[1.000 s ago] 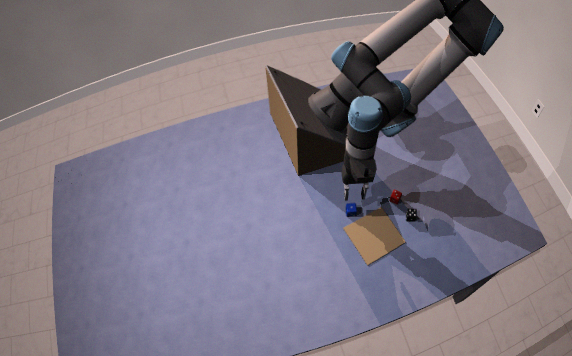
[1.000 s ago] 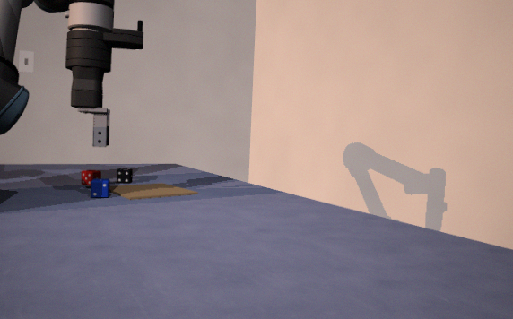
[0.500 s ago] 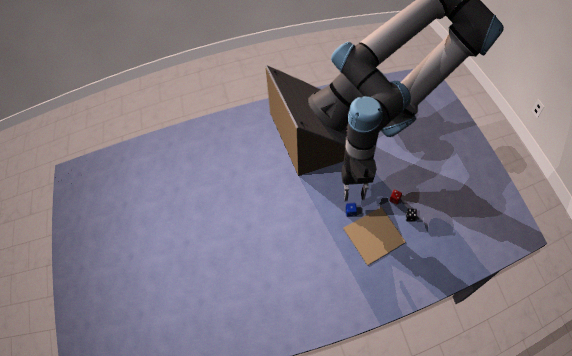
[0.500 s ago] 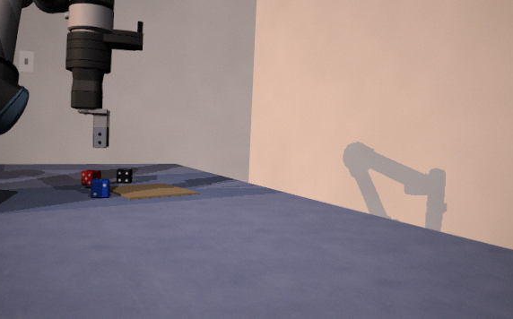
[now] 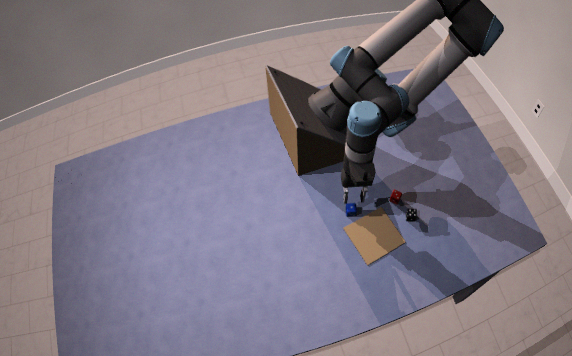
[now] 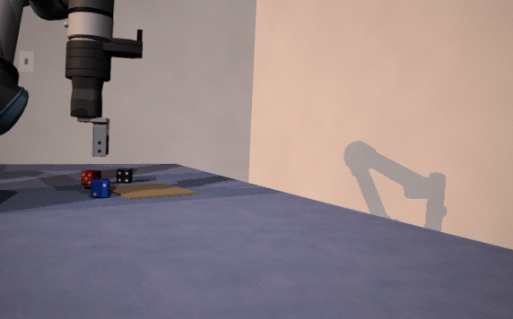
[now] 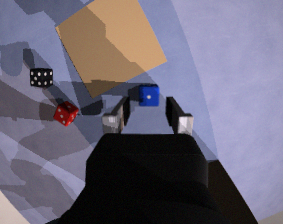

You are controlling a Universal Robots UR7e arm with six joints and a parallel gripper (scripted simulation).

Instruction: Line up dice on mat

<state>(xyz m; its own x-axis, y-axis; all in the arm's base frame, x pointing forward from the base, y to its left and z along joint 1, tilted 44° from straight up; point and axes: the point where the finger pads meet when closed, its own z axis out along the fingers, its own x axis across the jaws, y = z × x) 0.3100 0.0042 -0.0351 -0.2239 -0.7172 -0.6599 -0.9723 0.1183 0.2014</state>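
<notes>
My gripper is now 80 mm above the blue die. The rest, counted from my hand: red die: 150 mm to the left, 80 mm below; tan mat: 100 mm ahead, 90 mm below, 40 mm to the left; black die: 170 mm to the left, 80 mm below, 80 mm ahead.
</notes>
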